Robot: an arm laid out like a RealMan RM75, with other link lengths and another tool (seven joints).
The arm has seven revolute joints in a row. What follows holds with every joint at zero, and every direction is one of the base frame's. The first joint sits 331.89 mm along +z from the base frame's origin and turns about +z. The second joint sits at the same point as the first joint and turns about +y. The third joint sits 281.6 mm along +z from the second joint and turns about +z. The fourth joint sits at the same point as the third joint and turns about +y. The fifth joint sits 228.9 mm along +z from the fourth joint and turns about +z. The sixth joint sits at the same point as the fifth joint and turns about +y. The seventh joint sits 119.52 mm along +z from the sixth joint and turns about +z. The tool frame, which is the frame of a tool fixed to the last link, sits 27 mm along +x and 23 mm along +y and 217 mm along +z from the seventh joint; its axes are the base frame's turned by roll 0.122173, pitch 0 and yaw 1.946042 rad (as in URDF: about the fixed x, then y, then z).
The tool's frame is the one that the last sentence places.
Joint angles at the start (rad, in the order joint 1, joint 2, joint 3, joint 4, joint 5, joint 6, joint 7):
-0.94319, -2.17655, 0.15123, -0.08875, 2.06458, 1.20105, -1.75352
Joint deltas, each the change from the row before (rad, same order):
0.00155, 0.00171, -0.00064, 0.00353, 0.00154, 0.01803, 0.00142
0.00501, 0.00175, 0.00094, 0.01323, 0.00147, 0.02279, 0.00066
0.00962, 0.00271, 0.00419, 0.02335, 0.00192, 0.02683, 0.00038
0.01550, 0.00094, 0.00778, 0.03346, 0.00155, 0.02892, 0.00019
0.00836, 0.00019, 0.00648, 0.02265, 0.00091, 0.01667, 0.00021
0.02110, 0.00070, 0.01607, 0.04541, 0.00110, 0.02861, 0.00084
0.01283, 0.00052, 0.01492, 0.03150, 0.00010, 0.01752, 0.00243
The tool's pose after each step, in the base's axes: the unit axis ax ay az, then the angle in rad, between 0 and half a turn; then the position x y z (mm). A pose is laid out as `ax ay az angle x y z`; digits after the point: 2 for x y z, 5 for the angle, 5 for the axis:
-0.90543 0.28475 -0.31483 2.41243 -4.35 467.39 -169.39
-0.90181 0.29043 -0.31998 2.40722 -3.82 466.86 -163.41
-0.89821 0.29896 -0.32225 2.39836 -6.45 467.50 -155.61
-0.89515 0.30889 -0.32139 2.38680 -12.34 468.42 -147.29
-0.89309 0.31653 -0.31969 2.38086 -15.83 468.93 -142.57
-0.89053 0.33060 -0.31251 2.36978 -25.87 469.80 -134.33
-0.88822 0.34267 -0.30602 2.36543 -32.32 469.73 -129.70

